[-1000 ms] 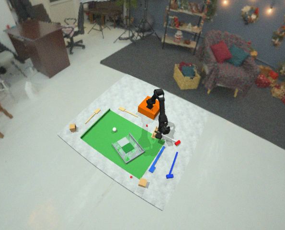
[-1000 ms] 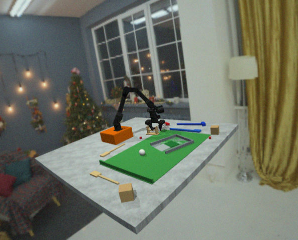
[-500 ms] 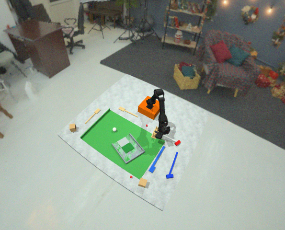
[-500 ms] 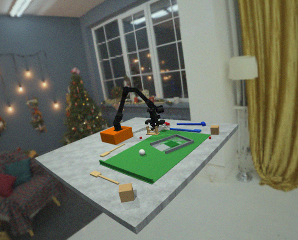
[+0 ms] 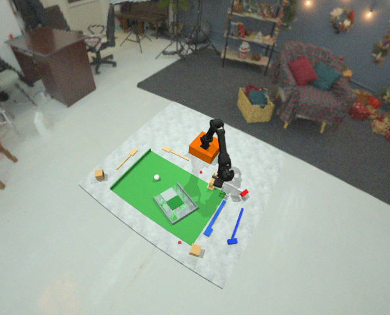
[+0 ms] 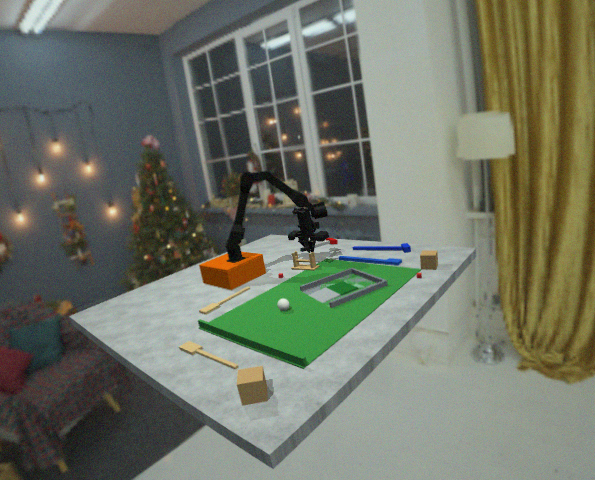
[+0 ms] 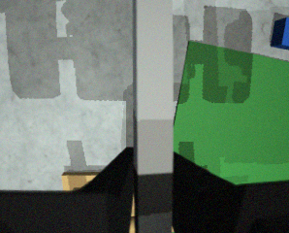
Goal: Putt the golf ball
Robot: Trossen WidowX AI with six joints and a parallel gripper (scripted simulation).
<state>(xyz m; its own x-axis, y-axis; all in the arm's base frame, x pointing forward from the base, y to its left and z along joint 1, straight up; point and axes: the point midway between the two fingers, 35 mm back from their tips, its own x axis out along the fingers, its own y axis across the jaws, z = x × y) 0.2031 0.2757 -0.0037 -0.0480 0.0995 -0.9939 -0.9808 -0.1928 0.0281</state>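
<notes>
The red putter lies 10 mm behind my gripper tip, 80 mm to the left of it and 10 mm above it. Also, from my gripper tip: white golf ball 240 mm ahead, 420 mm to the right, 30 mm below; then wooden rack 10 mm ahead, 60 mm to the right, 20 mm below.
</notes>
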